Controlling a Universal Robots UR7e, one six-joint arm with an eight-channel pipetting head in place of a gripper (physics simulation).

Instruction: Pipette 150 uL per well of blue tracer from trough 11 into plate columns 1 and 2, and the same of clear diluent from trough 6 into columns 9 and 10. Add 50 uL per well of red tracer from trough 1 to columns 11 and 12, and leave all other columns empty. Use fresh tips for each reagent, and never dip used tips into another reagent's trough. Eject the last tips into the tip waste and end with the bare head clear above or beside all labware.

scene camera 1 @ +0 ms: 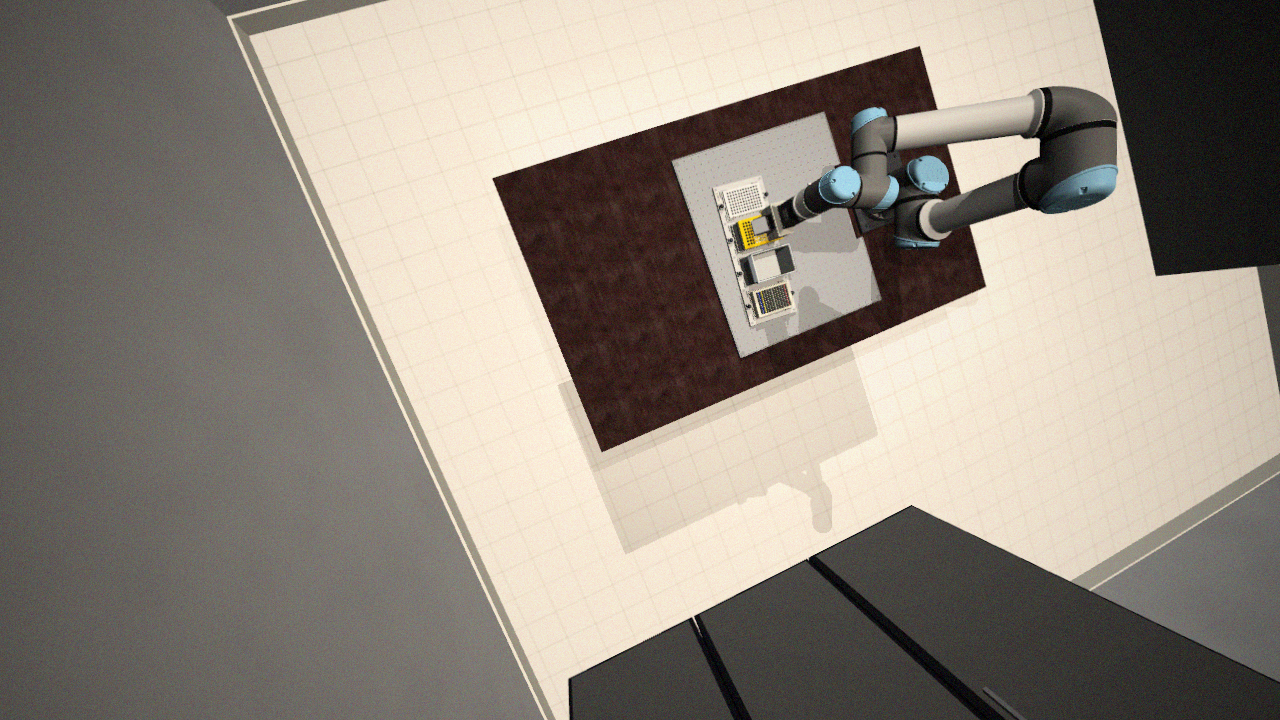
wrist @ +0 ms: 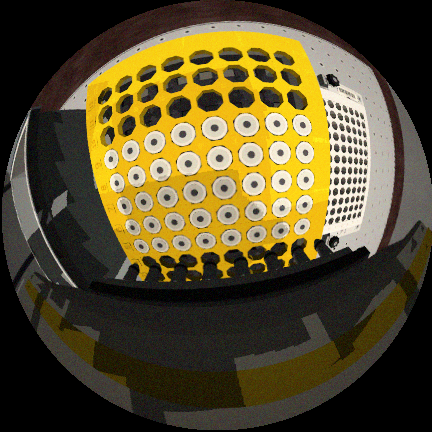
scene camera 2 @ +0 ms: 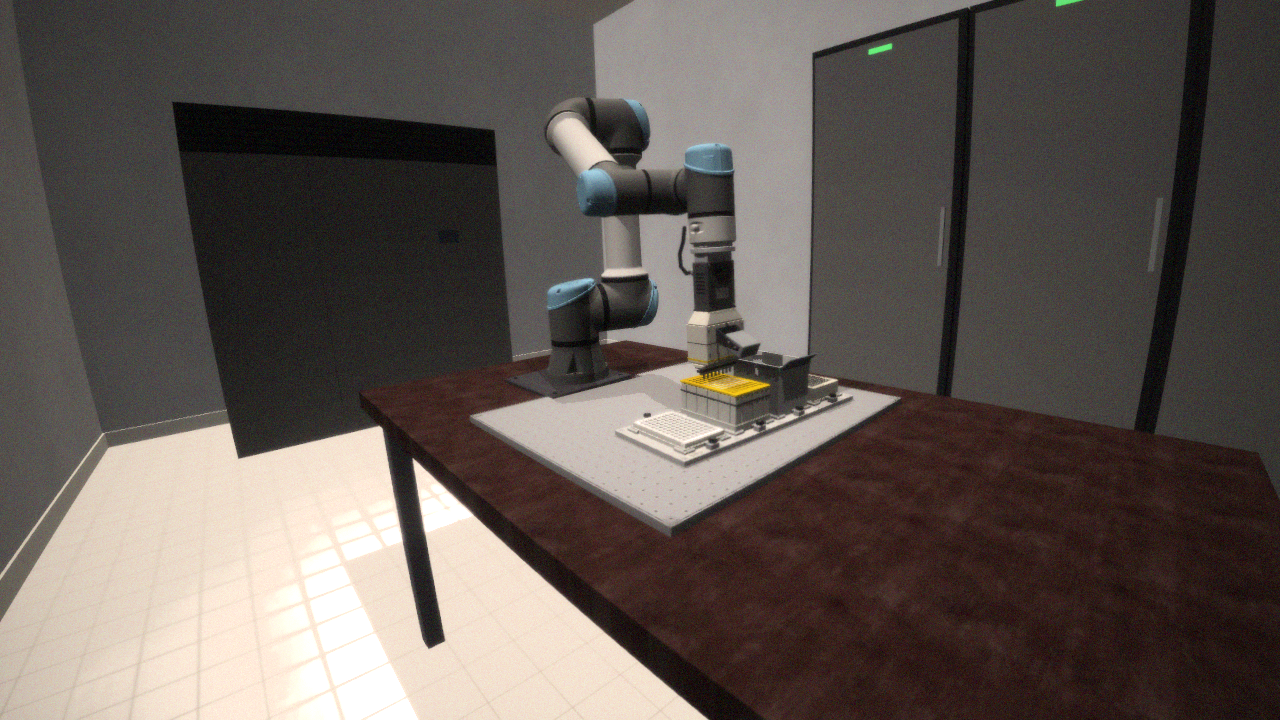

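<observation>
The eight-channel head (scene camera 1: 776, 221) (scene camera 2: 714, 368) (wrist: 215, 267) hangs low over one end of the yellow tip rack (scene camera 1: 745, 234) (scene camera 2: 760, 387) (wrist: 200, 41). In the wrist view its dark nozzles stand over empty holes; no white tips show on them, though their lower ends are hard to see. The rack has three empty rows at the far side, several rows of white tips, then empty holes under the nozzles. The white well plate (scene camera 1: 743, 198) (scene camera 2: 677, 428) (wrist: 345, 228) is beside the rack. The grey tip waste bin (scene camera 1: 770, 265) (scene camera 2: 778, 385) (wrist: 65, 200) stands on the rack's other side. The block with coloured cells (scene camera 1: 773, 300) is beyond it.
The labware stands in a row on a white carrier (scene camera 2: 684, 458) with dark knobs. The carrier lies on a grey perforated board (scene camera 1: 810, 313) (scene camera 2: 572, 447) on the dark red-brown table (scene camera 1: 617, 295) (scene camera 2: 1029, 537). The high-walled bin is close to the head. Tall dark cabinets (scene camera 2: 886, 223) stand behind.
</observation>
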